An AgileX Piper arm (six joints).
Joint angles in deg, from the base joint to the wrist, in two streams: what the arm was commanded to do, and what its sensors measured. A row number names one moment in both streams.
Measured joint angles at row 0:
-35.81 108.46 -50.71 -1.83 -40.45 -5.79
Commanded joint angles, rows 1 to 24:
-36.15 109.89 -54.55 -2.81 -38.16 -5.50
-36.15 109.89 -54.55 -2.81 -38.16 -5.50
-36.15 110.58 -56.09 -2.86 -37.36 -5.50
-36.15 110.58 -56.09 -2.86 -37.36 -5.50
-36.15 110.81 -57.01 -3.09 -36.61 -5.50
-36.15 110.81 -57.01 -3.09 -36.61 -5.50
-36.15 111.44 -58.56 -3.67 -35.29 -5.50
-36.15 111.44 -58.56 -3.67 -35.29 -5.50
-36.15 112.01 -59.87 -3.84 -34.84 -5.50
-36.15 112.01 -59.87 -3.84 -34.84 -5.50
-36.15 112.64 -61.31 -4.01 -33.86 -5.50
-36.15 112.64 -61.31 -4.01 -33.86 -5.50
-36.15 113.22 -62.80 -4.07 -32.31 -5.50
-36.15 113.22 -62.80 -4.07 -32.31 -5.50
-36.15 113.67 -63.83 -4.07 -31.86 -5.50
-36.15 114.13 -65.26 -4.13 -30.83 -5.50
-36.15 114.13 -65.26 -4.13 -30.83 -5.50
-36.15 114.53 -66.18 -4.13 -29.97 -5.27
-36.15 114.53 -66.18 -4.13 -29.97 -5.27
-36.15 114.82 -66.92 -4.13 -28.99 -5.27
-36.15 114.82 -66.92 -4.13 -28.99 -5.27
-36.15 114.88 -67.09 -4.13 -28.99 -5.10
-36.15 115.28 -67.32 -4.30 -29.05 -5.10
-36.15 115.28 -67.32 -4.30 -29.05 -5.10
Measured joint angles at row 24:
-37.47 114.59 -65.26 -0.34 -25.73 -5.10
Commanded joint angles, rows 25 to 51:
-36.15 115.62 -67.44 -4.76 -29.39 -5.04
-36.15 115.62 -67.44 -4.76 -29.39 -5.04
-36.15 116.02 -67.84 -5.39 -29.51 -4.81
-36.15 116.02 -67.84 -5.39 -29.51 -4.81
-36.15 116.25 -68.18 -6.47 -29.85 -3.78
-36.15 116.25 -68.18 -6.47 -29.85 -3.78
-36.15 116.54 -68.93 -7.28 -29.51 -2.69
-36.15 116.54 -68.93 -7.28 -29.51 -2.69
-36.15 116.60 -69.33 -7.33 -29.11 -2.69
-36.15 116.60 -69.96 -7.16 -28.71 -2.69
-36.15 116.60 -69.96 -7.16 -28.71 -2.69
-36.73 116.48 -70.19 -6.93 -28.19 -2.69
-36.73 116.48 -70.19 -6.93 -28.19 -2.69
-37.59 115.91 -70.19 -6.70 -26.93 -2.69
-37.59 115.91 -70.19 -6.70 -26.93 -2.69
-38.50 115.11 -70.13 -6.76 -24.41 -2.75
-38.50 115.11 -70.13 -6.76 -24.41 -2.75
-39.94 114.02 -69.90 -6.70 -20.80 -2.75
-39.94 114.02 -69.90 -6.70 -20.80 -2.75
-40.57 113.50 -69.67 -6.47 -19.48 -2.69
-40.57 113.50 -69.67 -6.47 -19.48 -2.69
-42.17 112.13 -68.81 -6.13 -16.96 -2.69
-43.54 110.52 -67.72 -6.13 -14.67 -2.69
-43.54 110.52 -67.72 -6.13 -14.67 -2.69
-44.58 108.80 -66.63 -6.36 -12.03 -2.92
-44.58 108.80 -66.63 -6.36 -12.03 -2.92
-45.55 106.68 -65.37 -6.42 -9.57 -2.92
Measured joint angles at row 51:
-44.35 109.61 -66.69 -6.02 -13.12 -2.75
